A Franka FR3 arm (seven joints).
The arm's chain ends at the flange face. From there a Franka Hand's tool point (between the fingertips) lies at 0.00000 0.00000 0.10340 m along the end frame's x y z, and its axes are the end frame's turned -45 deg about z.
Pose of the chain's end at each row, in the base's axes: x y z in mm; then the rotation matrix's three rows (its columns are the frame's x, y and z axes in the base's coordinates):
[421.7 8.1 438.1], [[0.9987 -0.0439 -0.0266], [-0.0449 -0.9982 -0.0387], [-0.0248 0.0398 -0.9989]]
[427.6 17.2 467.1], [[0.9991 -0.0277 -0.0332], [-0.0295 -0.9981 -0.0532], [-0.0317 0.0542 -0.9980]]
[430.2 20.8 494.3], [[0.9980 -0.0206 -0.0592], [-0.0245 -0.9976 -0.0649], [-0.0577 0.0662 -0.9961]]
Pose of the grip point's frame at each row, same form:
[418.9 4.1 334.8], [[0.7372 0.6751 -0.0266], [0.6741 -0.7376 -0.0387], [-0.0457 0.0106 -0.9989]]
[424.2 11.7 363.9], [[0.7261 0.6869 -0.0332], [0.6849 -0.7266 -0.0532], [-0.0607 0.0159 -0.9980]]
[424.1 14.1 391.3], [[0.7203 0.6911 -0.0592], [0.6881 -0.7227 -0.0649], [-0.0876 0.0060 -0.9961]]

